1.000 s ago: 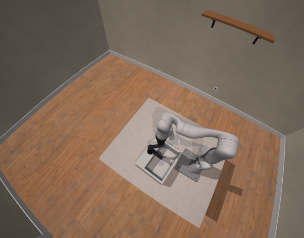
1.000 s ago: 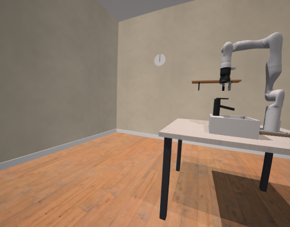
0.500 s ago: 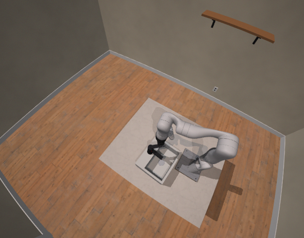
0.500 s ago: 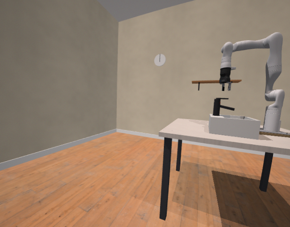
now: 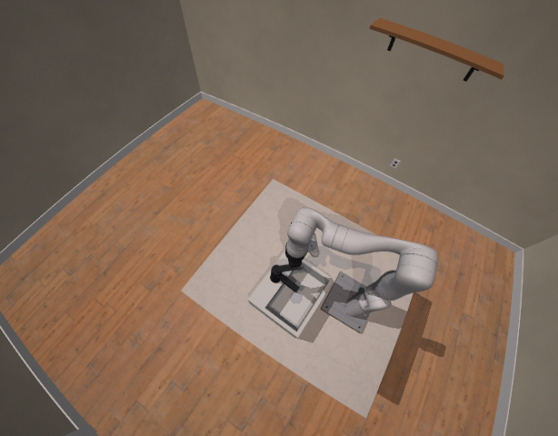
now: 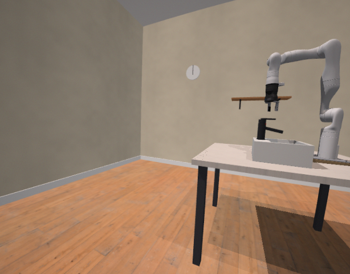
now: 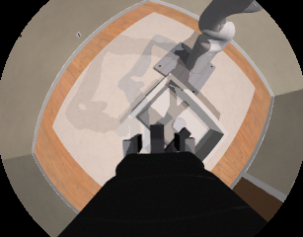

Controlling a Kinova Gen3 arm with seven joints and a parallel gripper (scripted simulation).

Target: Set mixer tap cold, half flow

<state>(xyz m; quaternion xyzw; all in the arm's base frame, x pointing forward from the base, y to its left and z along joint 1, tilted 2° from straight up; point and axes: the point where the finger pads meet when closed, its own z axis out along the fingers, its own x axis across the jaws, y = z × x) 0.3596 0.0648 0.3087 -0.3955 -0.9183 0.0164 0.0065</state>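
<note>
Now: the lever 2 cm ahead of my hand, 2 cm to the left of it and 7 cm below it. Round my hand: white sink basin: 5 cm behind, 6 cm to the left, 31 cm below.
</note>
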